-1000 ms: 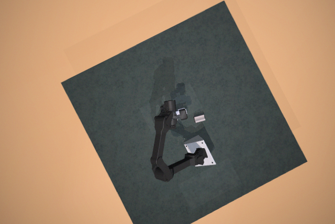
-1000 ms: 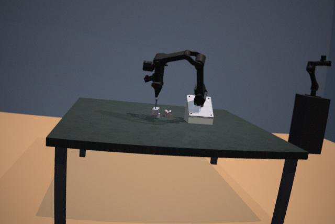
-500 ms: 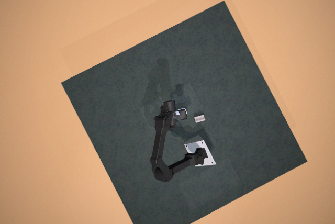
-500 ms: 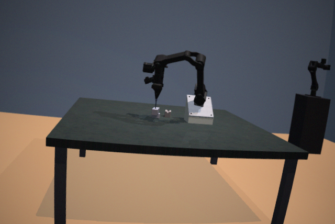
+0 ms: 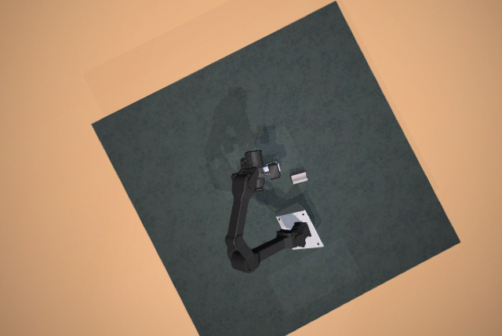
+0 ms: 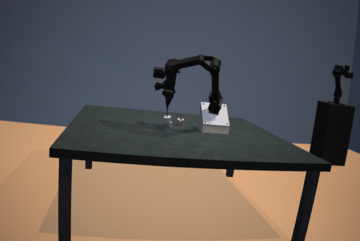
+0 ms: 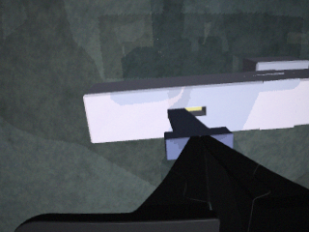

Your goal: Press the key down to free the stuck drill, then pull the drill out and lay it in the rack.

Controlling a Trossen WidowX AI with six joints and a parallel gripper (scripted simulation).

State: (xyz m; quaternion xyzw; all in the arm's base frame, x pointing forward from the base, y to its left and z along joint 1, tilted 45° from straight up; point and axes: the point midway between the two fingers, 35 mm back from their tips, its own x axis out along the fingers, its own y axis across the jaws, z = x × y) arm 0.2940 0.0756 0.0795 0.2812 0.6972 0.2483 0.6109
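The drill is 1 cm behind my gripper tip, 5 cm to the right of it and 8 cm below it. Round my gripper tip: rack: 10 cm behind, 19 cm to the right, 12 cm below; housing: 1 cm behind, 3 cm to the right, 9 cm below.
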